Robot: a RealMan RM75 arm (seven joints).
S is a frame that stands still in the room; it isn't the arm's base.
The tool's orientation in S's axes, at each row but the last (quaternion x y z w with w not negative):
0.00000, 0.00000, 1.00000, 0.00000
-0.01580, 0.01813, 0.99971, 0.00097
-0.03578, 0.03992, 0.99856, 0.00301
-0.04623, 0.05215, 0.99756, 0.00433
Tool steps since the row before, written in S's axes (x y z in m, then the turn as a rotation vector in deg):
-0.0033, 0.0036, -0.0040, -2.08, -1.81, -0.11
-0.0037, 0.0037, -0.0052, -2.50, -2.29, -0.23
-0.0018, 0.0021, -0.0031, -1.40, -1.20, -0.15
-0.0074, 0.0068, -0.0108, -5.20, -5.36, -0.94
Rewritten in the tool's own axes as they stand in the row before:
0.0033, -0.0036, -0.0040, 2.08, 1.81, -0.11
0.0039, -0.0039, -0.0049, 2.50, 2.29, -0.23
0.0020, -0.0023, -0.0028, 1.40, 1.20, -0.15
0.0084, -0.0078, -0.0093, 5.24, 5.30, -1.01

